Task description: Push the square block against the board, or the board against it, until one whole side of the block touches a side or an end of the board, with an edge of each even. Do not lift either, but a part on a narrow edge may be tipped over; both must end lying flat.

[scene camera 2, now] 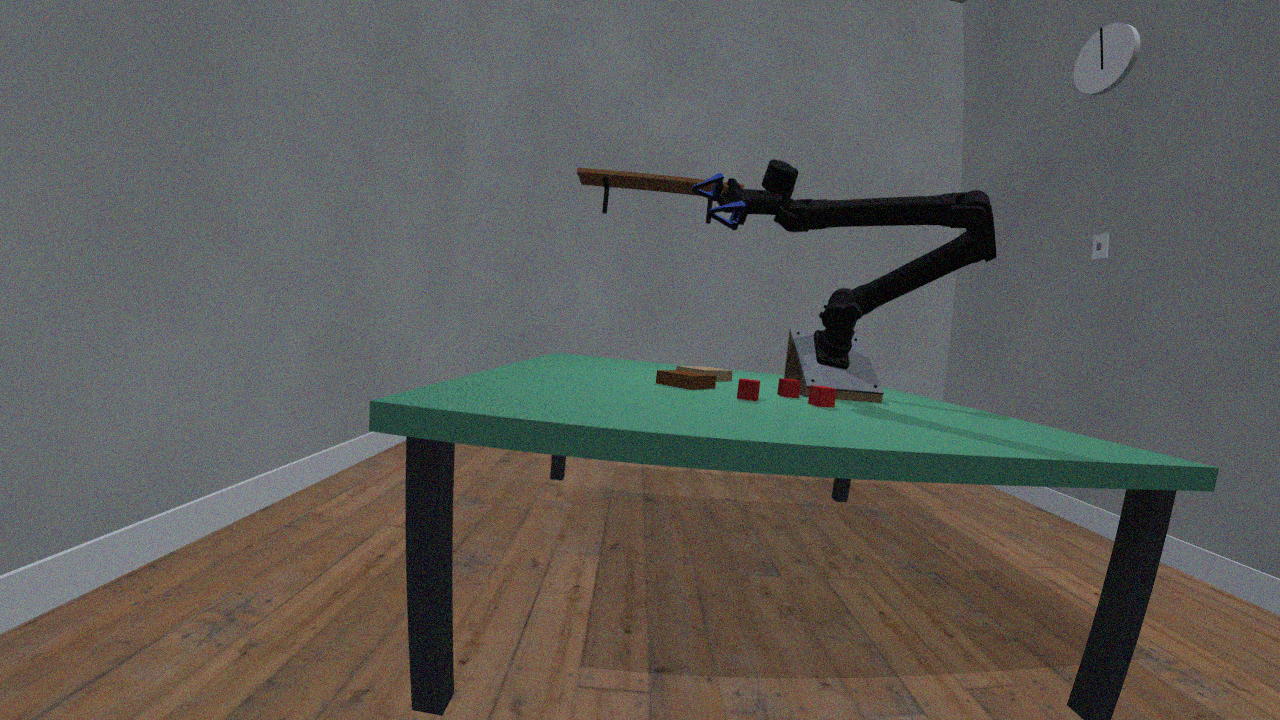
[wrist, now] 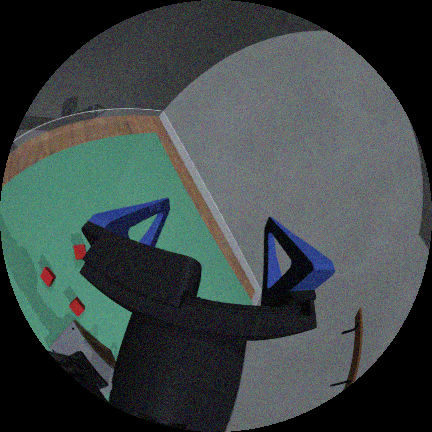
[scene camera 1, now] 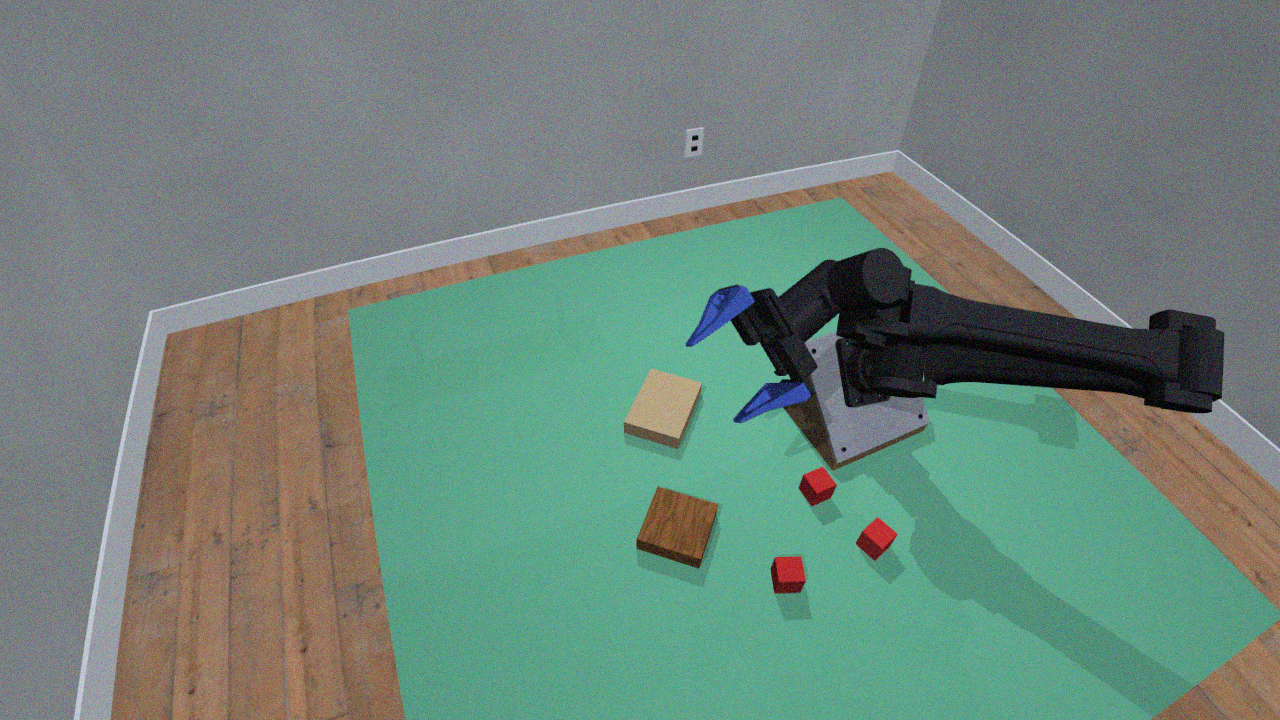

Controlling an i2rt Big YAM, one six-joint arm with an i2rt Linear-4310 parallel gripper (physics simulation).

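Frame: origin at the arm's base, x down, y back, z left, level; metres.
Where they show: gripper, between the fingertips: (scene camera 2: 699,200) (wrist: 217,212) (scene camera 1: 713,384); arm's base, origin of its link: (scene camera 2: 830,351) (scene camera 1: 860,370).
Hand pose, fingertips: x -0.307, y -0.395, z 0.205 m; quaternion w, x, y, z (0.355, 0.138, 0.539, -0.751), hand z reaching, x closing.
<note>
Each offset is from my fingertips to the top centre of the thing. Level surfaces: height alone.
The square block looks to be the dark brown piece @[dx +0.394, dy +0.011, dz -0.068 m] (scene camera 1: 677,524) (scene camera 2: 685,380), lying flat on the green table @[dx +0.425 m] (scene camera 1: 501,582) (scene camera 2: 572,416). The board looks to be the light tan piece @[dx +0.394, dy +0.069, dz -0.308 m] (scene camera 1: 664,402) (scene camera 2: 707,370), slightly longer than wide, also lying flat. In scene camera 1 a clear gap separates them, with the board farther back. Neither piece can be made out in the wrist view. My gripper (scene camera 1: 712,382) (scene camera 2: 704,199) (wrist: 217,212) is wide open and empty, with blue fingers. It is high above the table, well clear of both pieces.
Three red cubes @[dx +0.385, dy +0.257, dz -0.065 m] (scene camera 1: 818,486) @[dx +0.385, dy +0.301, dz +0.053 m] (scene camera 1: 877,538) @[dx +0.385, dy +0.139, dz +0.063 m] (scene camera 1: 788,574) lie right of the block, toward the arm's side. The arm's slanted grey base (scene camera 1: 881,425) (scene camera 2: 854,368) stands right of the board. A wooden shelf (scene camera 2: 631,180) (wrist: 357,345) hangs on the wall.
</note>
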